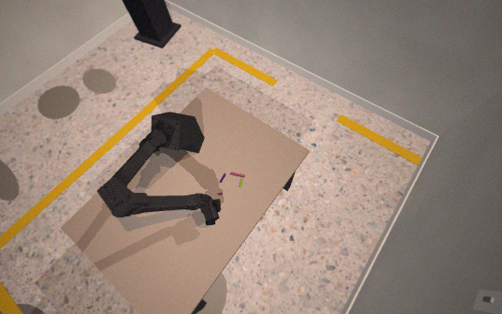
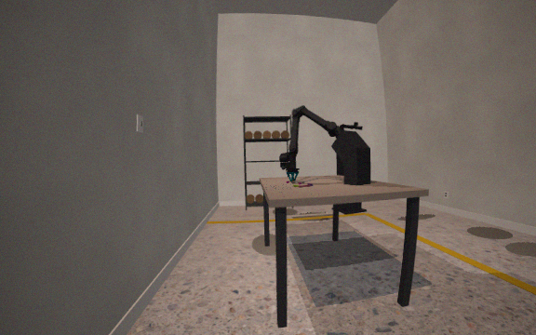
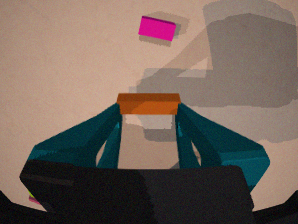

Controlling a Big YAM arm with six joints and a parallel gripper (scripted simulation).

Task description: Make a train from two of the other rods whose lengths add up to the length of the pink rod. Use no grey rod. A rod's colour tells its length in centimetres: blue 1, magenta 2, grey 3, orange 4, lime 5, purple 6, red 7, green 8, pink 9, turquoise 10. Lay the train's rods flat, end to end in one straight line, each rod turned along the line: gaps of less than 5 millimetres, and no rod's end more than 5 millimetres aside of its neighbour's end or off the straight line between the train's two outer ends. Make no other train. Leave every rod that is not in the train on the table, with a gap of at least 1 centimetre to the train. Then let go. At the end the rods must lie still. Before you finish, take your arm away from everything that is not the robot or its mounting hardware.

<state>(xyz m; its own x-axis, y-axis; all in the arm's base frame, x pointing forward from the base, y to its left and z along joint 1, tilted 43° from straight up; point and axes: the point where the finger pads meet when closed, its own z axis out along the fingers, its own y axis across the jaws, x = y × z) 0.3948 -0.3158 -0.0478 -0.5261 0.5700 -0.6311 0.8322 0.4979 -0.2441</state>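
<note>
My hand is 10 mm to the left of the orange rod and 10 mm above it. The rest, counted from my hand: purple rod (200 mm to the left, 50 mm behind, 20 mm below); lime rod (220 mm to the left, 70 mm ahead, 20 mm below); grey rod (70 mm behind, 50 mm to the left, 20 mm below).
</note>
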